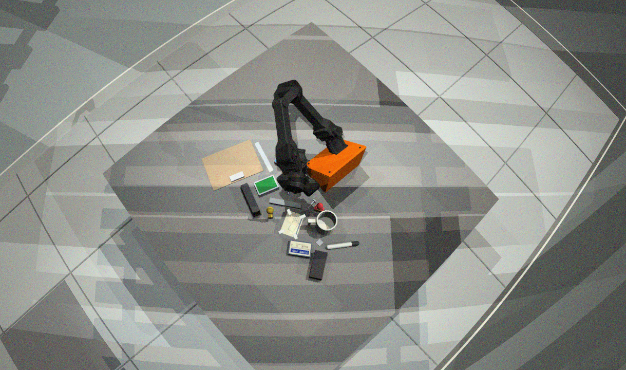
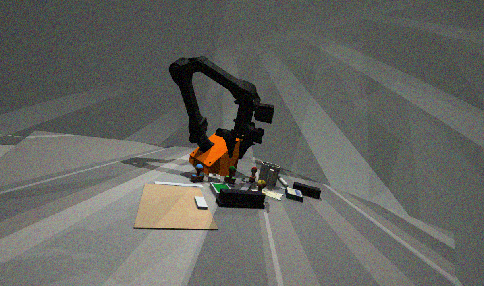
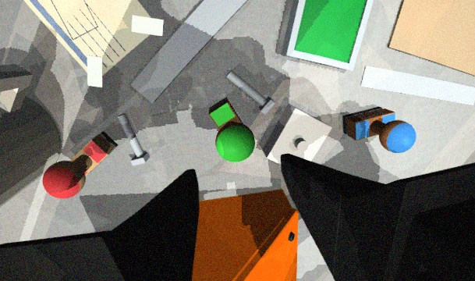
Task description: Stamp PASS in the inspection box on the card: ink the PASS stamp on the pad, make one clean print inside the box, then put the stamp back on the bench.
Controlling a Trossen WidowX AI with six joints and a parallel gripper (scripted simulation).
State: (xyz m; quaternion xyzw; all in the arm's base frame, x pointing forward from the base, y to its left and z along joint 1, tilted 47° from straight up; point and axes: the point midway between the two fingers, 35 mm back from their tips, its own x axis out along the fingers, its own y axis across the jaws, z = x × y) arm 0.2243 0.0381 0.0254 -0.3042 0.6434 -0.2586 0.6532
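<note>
Now: gripper tip 80 mm above the green-knobbed stamp. Also, from my gripper tip: blue-knobbed stamp: 130 mm to the right, 80 mm below, 10 mm behind; green ink pad: 90 mm to the right, 90 mm below, 90 mm ahead; red stamp: 120 mm to the left, 80 mm below, 20 mm behind.
</note>
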